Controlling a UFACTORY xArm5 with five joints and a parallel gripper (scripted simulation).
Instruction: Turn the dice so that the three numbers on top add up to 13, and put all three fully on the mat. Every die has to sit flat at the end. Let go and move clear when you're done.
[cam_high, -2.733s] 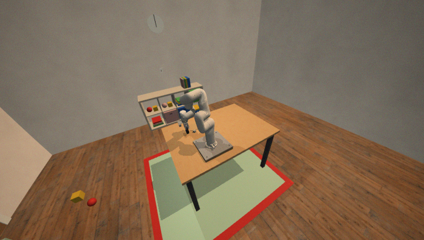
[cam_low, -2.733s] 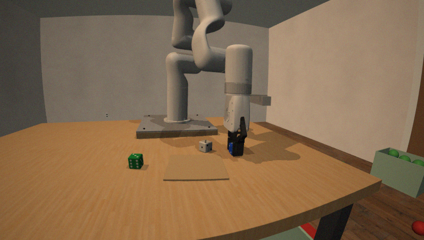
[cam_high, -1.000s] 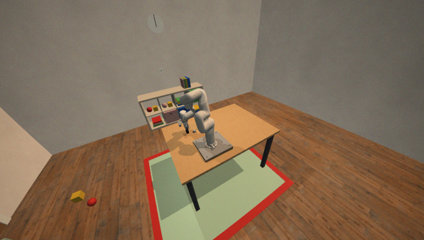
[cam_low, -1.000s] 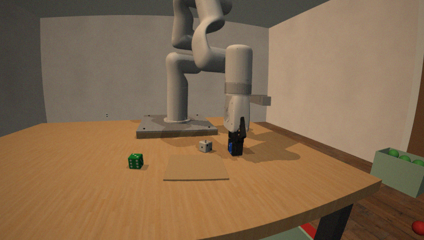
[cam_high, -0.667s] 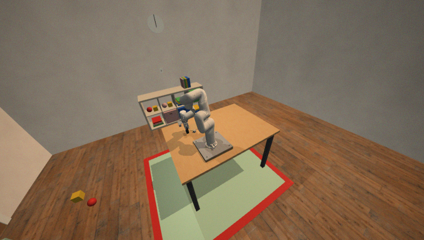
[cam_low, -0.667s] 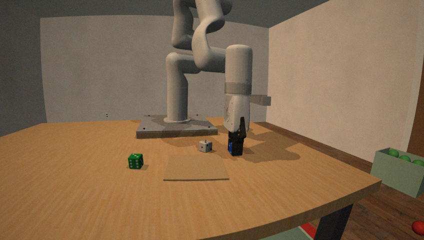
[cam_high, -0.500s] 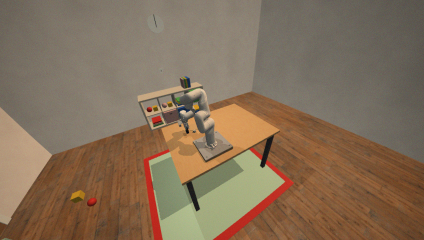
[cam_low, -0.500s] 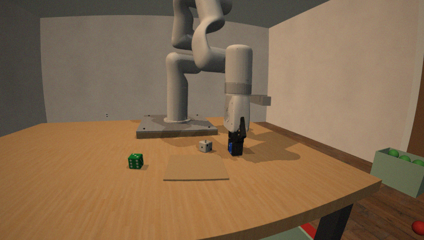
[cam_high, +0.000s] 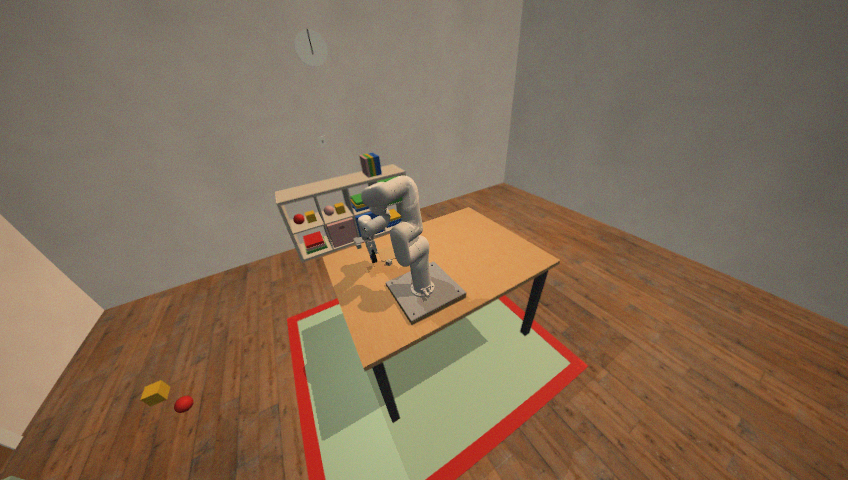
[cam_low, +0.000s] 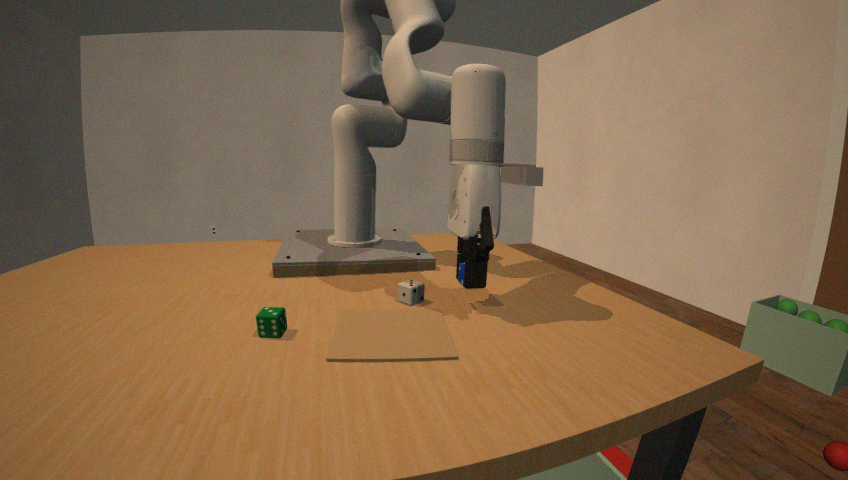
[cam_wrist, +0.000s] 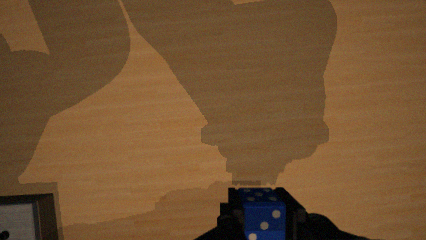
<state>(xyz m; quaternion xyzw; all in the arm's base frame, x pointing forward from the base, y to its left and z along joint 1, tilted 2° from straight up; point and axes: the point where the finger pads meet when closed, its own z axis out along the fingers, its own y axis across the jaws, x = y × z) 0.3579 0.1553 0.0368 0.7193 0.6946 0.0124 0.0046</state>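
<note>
My gripper is now 12 cm to the left of the tan mat, 7 cm short of it and 5 cm above it. From my hand the other things lie so: green die (27 cm to the right, 5 cm ahead, 4 cm below); blue die (1 cm below); white die (8 cm to the right, 4 cm below, 4 cm behind).
</note>
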